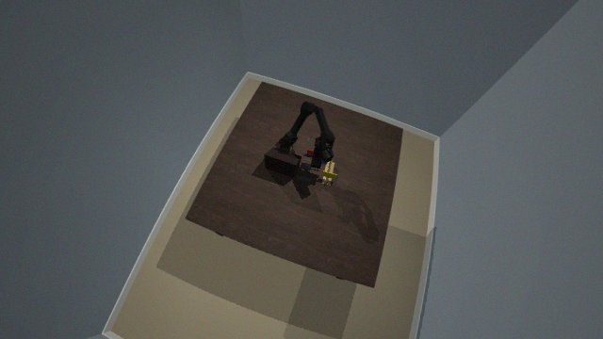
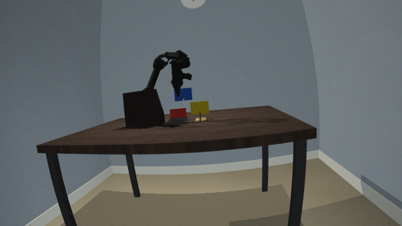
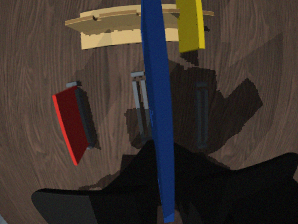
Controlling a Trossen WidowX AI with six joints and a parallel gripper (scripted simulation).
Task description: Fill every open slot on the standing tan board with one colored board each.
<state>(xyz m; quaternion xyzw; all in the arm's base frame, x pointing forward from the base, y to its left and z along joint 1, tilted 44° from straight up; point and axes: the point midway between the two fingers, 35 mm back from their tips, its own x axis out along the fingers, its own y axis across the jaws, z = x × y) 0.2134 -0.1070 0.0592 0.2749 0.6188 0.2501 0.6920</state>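
Right now the yellow board is 11 cm ahead of my gripper tip, 5 cm to the right of it and 8 cm below it. The rest, counted from my gripper tip: red board: 2 cm behind, 11 cm to the left, 12 cm below; then tan board: 11 cm ahead, 12 cm below; then blue board: 3 cm ahead.
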